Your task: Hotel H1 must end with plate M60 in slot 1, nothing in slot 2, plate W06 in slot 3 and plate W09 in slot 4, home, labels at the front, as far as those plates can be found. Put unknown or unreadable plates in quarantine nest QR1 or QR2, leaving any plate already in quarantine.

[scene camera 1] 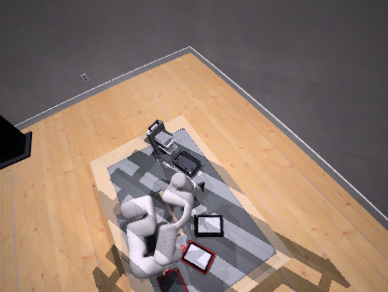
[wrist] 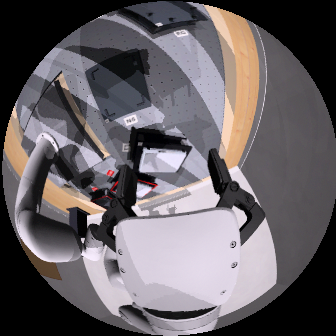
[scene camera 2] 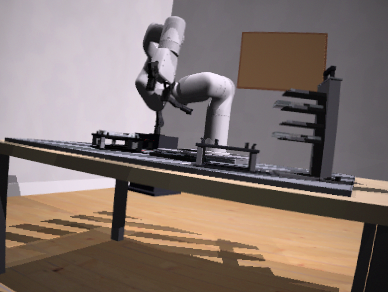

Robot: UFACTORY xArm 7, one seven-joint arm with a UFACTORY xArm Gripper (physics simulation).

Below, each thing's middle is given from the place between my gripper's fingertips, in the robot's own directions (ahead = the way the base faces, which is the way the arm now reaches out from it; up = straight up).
My gripper is now 190 mm above the dark nest N6 (wrist: 118, 86), 60 mm to the right of it and 50 mm past it.
